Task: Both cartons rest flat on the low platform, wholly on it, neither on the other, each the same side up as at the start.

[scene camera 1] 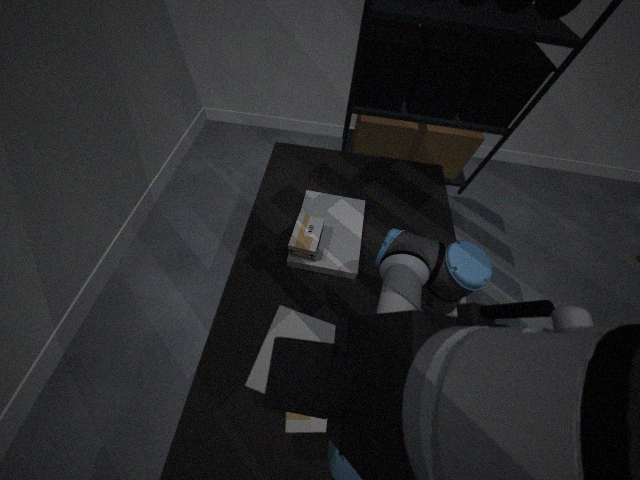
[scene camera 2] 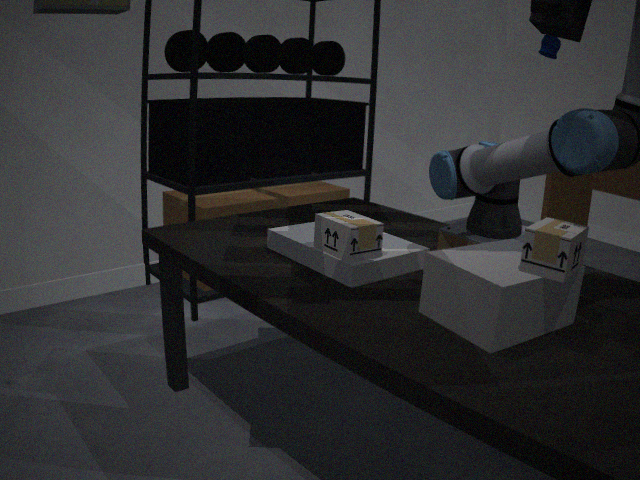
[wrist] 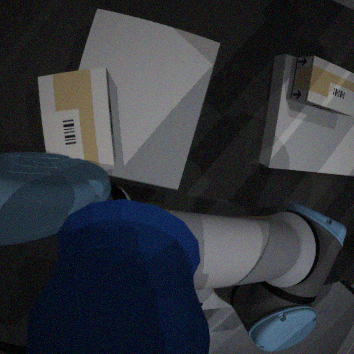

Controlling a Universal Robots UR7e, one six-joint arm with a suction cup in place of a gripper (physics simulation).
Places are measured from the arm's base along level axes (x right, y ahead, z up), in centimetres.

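Where they show: end effector, tool point: (scene camera 2: 547, 54) (wrist: 126, 258); arm's base, origin of the base link: (scene camera 1: 433, 291) (scene camera 2: 493, 229).
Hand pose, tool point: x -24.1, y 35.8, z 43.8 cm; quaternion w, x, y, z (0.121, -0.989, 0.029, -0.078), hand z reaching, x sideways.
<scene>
Each offset is from my tool point to the top centre of the thing. Level surfaces: height alone.
One white carton with a tan band {dx +39.9, dy +5.5, dz -38.2 cm} (scene camera 1: 308, 232) (scene camera 2: 350, 232) (wrist: 330, 87) sits flat on the low white platform {dx +46.9, dy -2.4, dz -45.7 cm} (scene camera 1: 345, 237) (scene camera 2: 385, 268) (wrist: 305, 145), near one side, arrows pointing up. The other carton {dx -5.7, dy +0.4, dz -30.7 cm} (scene camera 1: 306, 425) (scene camera 2: 549, 248) (wrist: 75, 117) sits upright on a taller white block {dx +2.7, dy +2.5, dz -38.5 cm} (scene camera 1: 297, 326) (scene camera 2: 460, 297) (wrist: 155, 85) and overhangs its edge; in scene camera 1 the arm hides most of it. My gripper, a blue suction cup (scene camera 2: 549, 50) (wrist: 130, 240), is off and holds nothing. It hangs high above the table, apart from both cartons. The arm hides it in scene camera 1.
Both supports stand on a dark table {dz -50.5 cm} (scene camera 1: 222, 341) (scene camera 2: 382, 356). The arm's elbow and links (scene camera 1: 403, 289) (scene camera 2: 511, 157) (wrist: 235, 247) reach alongside the supports. A black shelf rack (scene camera 1: 535, 95) (scene camera 2: 192, 155) with brown boxes stands beyond the table's far end.
</scene>
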